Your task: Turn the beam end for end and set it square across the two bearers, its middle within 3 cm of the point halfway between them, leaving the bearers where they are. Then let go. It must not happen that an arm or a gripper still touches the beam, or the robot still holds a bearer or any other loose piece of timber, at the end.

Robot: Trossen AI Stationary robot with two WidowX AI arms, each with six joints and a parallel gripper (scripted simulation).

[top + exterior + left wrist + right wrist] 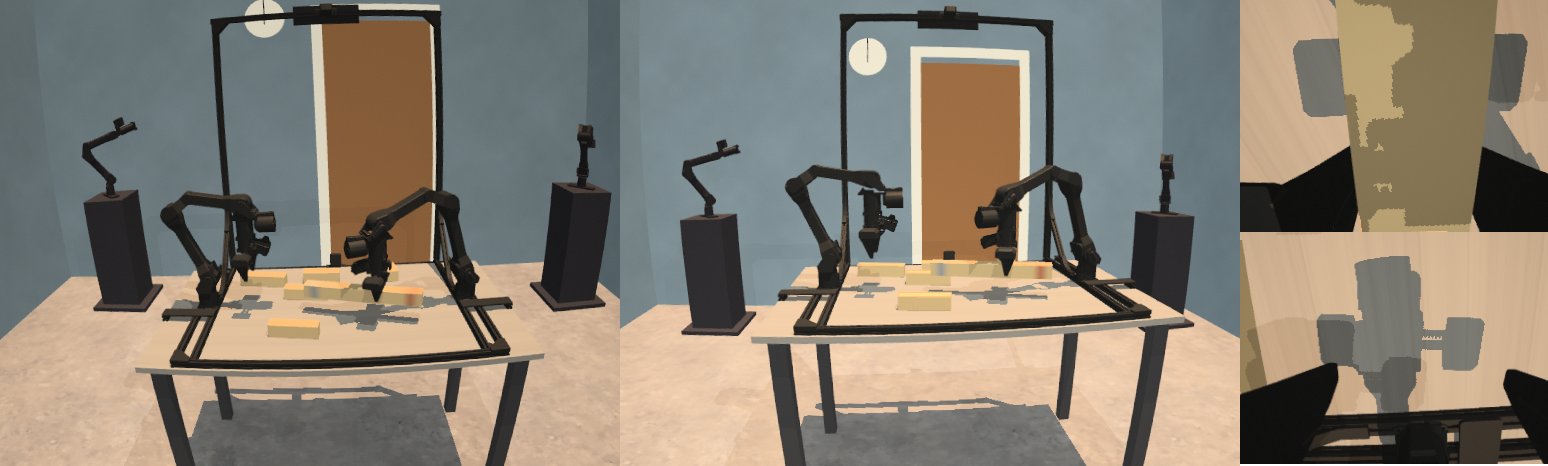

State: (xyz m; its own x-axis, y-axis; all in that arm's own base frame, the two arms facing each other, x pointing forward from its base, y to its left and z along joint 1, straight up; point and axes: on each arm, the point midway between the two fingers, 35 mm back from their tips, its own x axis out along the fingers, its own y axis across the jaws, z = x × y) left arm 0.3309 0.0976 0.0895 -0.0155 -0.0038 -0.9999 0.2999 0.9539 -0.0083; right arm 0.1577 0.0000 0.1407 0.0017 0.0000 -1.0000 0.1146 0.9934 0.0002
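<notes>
Now: the beam 50 mm to the right of my left hand, 20 mm below it and 20 mm behind it.
</notes>
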